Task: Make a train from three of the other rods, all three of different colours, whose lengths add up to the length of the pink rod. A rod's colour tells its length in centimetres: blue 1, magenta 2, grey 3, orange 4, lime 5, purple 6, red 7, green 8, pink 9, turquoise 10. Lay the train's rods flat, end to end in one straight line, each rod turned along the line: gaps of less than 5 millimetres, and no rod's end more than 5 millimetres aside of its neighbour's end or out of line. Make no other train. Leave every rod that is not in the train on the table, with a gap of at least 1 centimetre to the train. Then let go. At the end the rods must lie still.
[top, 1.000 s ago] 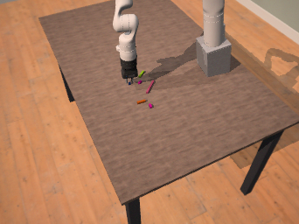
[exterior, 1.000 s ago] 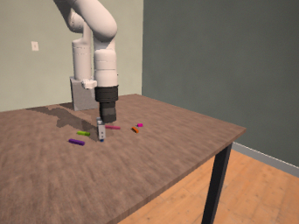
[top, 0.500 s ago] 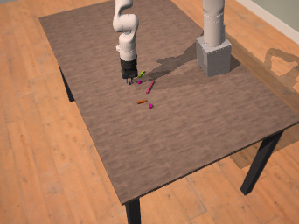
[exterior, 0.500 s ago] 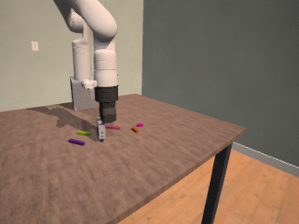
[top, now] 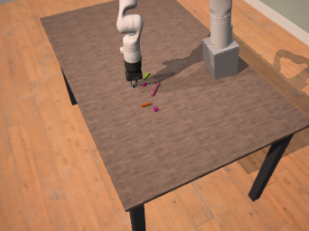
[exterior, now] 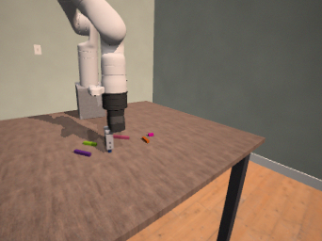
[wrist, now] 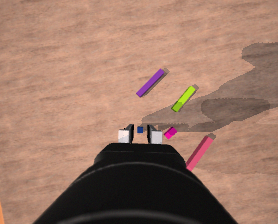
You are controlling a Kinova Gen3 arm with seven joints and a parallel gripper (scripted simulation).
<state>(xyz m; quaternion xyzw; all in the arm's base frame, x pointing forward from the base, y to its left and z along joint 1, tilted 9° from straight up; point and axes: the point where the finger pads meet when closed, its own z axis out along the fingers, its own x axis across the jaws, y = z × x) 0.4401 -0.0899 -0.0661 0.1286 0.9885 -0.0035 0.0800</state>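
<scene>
Right now the blue rod is 30 mm below my hand. Also, from my hand: purple rod: 40 mm behind, 80 mm to the right, 30 mm below; then pink rod: 80 mm behind, 70 mm to the left, 30 mm below; then lime rod: 80 mm behind, 40 mm to the right, 30 mm below.
</scene>
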